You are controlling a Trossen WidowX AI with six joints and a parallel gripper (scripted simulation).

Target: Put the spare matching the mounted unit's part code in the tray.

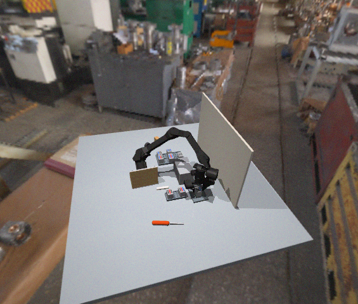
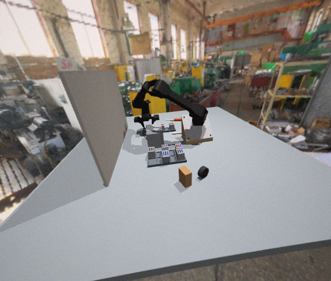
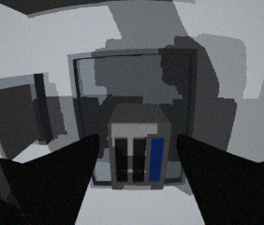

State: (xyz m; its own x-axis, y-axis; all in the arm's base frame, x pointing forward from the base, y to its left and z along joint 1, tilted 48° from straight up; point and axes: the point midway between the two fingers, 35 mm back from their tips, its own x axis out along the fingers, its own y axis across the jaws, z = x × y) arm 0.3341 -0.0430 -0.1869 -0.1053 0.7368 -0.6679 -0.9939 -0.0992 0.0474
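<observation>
My gripper tip is now 10 mm below the grey spare. Also, from my gripper tip: small rack (150 mm behind, 20 mm below, 10 mm to the left); dark tray (20 mm below); grey mounted unit (190 mm to the left, 60 mm behind, 30 mm above).
</observation>
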